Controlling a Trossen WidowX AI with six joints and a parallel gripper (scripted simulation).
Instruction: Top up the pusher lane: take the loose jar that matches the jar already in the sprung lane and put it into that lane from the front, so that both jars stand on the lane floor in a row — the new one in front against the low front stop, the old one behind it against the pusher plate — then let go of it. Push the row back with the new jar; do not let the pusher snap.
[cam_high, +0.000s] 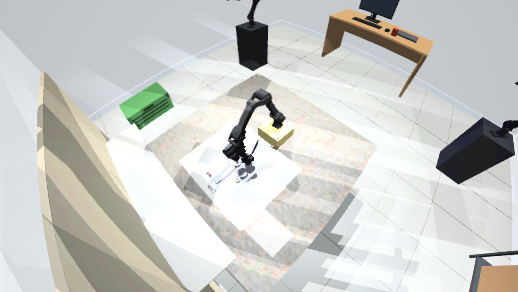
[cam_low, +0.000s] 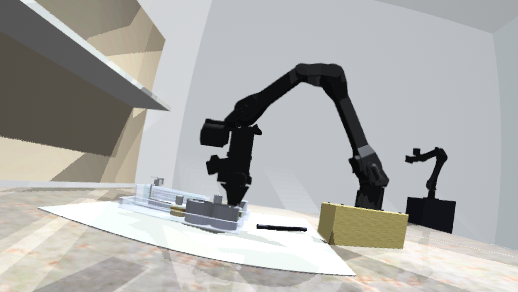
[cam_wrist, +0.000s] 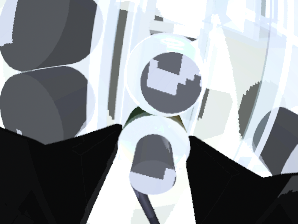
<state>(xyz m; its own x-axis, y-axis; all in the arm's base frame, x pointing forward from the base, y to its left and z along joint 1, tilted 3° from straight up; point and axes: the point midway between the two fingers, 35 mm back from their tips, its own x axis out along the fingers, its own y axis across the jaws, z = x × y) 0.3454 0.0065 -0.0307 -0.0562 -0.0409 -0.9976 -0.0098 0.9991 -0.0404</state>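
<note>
Right now my gripper tip is 130 mm past the black rod, 20 mm to the left of it and 20 mm above it. Also, from my gripper tip: clear lane fixture: 140 mm ahead, 20 mm to the right, 10 mm below.
</note>
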